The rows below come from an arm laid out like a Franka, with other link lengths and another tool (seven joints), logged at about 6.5 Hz.
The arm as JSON. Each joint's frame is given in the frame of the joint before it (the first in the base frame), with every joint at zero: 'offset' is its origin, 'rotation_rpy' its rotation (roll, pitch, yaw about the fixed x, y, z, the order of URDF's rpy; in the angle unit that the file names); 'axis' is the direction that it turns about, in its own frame. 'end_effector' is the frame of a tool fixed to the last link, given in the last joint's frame.
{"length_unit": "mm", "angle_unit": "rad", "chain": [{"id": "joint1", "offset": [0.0, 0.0, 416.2], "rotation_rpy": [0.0, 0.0, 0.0], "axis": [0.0, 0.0, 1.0]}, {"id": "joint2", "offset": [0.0, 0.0, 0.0], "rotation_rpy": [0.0, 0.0, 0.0], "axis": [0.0, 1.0, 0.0]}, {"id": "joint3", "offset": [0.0, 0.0, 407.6], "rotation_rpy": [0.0, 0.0, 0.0], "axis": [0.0, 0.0, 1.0]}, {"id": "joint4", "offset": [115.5, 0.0, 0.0], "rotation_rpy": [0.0, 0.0, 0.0], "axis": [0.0, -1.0, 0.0]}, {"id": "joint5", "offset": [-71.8, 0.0, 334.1], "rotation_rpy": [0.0, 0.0, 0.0], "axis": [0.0, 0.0, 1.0]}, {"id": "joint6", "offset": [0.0, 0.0, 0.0], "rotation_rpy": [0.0, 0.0, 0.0], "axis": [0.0, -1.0, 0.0]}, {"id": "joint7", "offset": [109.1, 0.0, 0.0], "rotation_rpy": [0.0, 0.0, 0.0], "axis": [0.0, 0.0, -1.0]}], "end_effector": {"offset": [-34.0, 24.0, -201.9], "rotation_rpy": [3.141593, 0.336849, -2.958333]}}
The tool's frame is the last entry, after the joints.
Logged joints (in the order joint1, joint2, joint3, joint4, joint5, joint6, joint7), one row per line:
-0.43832, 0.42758, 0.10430, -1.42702, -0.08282, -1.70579, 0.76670
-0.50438, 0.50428, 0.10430, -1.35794, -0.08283, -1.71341, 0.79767
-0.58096, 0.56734, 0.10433, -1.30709, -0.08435, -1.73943, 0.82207
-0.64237, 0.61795, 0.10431, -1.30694, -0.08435, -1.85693, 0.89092
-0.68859, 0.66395, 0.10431, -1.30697, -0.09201, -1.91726, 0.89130
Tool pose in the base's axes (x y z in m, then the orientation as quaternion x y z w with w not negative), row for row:
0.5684, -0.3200, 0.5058, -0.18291, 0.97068, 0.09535, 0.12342
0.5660, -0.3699, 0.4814, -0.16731, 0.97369, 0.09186, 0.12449
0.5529, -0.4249, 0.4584, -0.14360, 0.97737, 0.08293, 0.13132
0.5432, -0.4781, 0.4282, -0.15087, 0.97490, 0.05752, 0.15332
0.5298, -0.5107, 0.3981, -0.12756, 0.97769, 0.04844, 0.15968
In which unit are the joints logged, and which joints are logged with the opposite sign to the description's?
The joints are logged in radians. Opposite sign: joint3, joint5, joint6, joint7.
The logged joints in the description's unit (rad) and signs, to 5 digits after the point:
-0.43832, 0.42758, -0.10430, -1.42702, 0.08282, 1.70579, -0.76670
-0.50438, 0.50428, -0.10430, -1.35794, 0.08283, 1.71341, -0.79767
-0.58096, 0.56734, -0.10433, -1.30709, 0.08435, 1.73943, -0.82207
-0.64237, 0.61795, -0.10431, -1.30694, 0.08435, 1.85693, -0.89092
-0.68859, 0.66395, -0.10431, -1.30697, 0.09201, 1.91726, -0.89130

